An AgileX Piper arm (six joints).
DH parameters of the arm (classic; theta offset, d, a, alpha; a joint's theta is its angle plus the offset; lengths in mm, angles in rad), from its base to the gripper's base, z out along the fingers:
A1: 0 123 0 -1.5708
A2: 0.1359 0 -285.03 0
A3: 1.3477 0 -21.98 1.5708
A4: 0 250.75 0 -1.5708
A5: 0 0 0 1.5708
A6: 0 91 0 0
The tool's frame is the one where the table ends.
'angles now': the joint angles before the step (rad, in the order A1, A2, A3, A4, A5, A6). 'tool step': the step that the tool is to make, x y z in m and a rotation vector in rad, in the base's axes. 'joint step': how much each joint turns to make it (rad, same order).
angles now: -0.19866 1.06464 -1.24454 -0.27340 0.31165 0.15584
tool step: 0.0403 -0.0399 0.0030 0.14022 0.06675 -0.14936
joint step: -0.10226 0.18503 -0.17916 -0.02090 0.11135 0.13242
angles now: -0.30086 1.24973 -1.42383 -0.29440 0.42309 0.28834
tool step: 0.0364 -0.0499 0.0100 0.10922 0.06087 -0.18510
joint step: -0.09304 0.21674 -0.27981 -0.04899 0.18474 0.11553
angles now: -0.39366 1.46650 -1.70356 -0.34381 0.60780 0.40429
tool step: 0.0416 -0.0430 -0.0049 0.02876 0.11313 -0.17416
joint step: -0.02929 0.24862 -0.31569 -0.12266 0.21847 0.07150
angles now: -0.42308 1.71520 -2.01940 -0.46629 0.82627 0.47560
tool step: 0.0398 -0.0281 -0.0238 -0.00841 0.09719 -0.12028
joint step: 0.00428 0.21840 -0.23911 -0.11663 0.13983 0.03854
